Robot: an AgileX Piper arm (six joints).
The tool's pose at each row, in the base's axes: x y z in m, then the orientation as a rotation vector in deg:
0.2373, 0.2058, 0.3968, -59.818, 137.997, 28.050
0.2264, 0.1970, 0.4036, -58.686, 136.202, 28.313
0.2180, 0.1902, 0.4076, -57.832, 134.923, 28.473
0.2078, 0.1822, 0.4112, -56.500, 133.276, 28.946
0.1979, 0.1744, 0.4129, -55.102, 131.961, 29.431
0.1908, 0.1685, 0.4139, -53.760, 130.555, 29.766
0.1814, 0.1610, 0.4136, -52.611, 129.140, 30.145
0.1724, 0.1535, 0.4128, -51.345, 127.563, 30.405
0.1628, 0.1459, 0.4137, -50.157, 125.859, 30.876
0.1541, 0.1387, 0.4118, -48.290, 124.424, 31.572
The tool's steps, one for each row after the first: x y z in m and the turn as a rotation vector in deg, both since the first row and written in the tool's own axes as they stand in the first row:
0.0080, 0.0034, -0.0129, 0.441, -2.033, -0.032
0.0148, 0.0058, -0.0219, 0.785, -3.498, -0.029
0.0237, 0.0088, -0.0316, 1.099, -5.521, 0.174
0.0333, 0.0114, -0.0395, 1.365, -7.289, 0.567
0.0404, 0.0130, -0.0452, 1.729, -9.090, 0.869
0.0506, 0.0152, -0.0512, 2.000, -10.824, 1.066
0.0609, 0.0170, -0.0567, 2.409, -12.729, 1.253
0.0706, 0.0194, -0.0638, 2.650, -14.738, 1.390
0.0811, 0.0210, -0.0681, 2.871, -16.820, 2.129

